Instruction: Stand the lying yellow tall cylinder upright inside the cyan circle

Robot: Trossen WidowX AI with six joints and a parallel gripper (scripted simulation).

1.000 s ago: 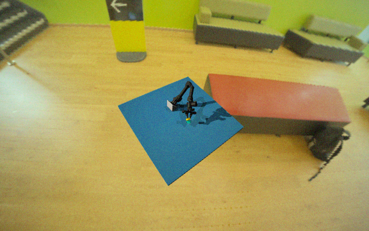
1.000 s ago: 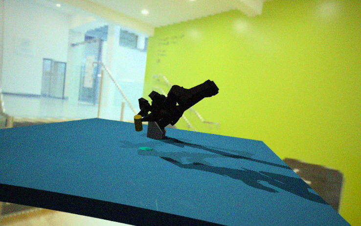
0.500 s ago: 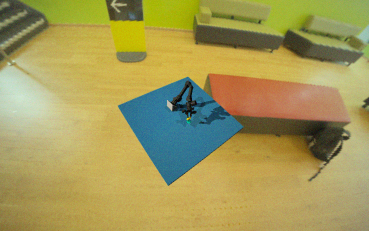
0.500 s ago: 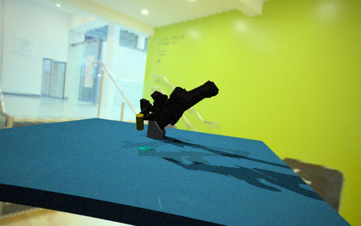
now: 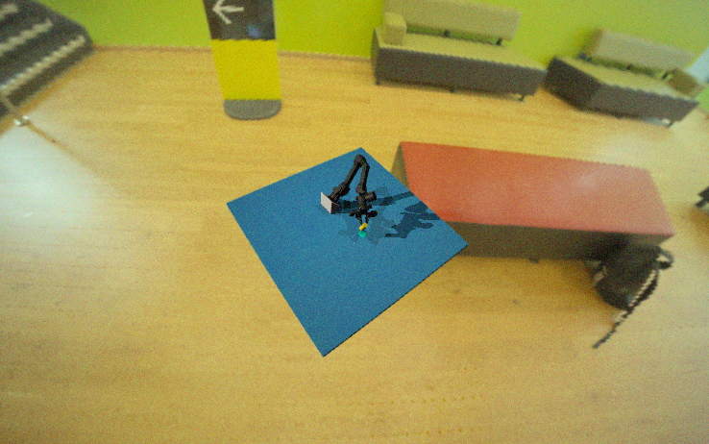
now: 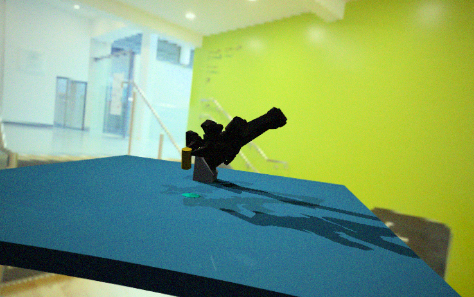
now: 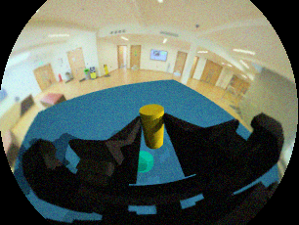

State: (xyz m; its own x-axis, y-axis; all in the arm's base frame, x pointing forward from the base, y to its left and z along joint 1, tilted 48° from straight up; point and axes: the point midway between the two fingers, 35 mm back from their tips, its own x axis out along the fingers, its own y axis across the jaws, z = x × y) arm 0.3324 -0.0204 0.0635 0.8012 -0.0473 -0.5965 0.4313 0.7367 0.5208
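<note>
The cyan circle lies 20 mm behind my gripper tip, 20 mm to the left of it and 140 mm below it. From my gripper tip the other things lie so: yellow tall cylinder (20 mm below).
</note>
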